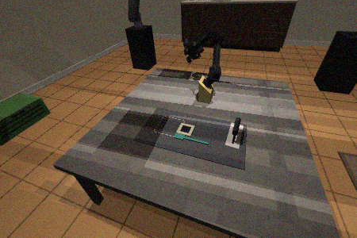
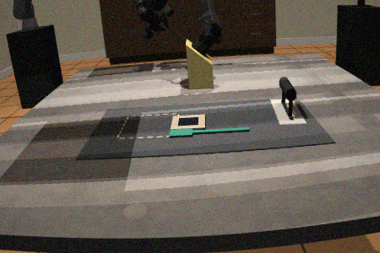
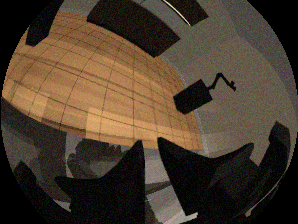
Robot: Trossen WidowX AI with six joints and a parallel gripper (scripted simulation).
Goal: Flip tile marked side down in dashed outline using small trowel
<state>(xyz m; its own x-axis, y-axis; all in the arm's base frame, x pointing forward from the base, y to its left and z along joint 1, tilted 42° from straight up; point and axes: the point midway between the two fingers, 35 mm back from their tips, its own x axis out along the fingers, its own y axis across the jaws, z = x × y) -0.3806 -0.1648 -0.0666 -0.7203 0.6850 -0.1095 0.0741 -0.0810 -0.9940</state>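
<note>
The white flat tool is 77 cm ahead of my gripper tip, 41 cm to the left of it and 14 cm below it. The rest, counted from my gripper tip: cream tile (80 cm ahead, 11 cm to the left, 17 cm below); dark mat (81 cm ahead, 16 cm to the left, 20 cm below); green trowel (86 cm ahead, 15 cm to the left, 17 cm below).
</note>
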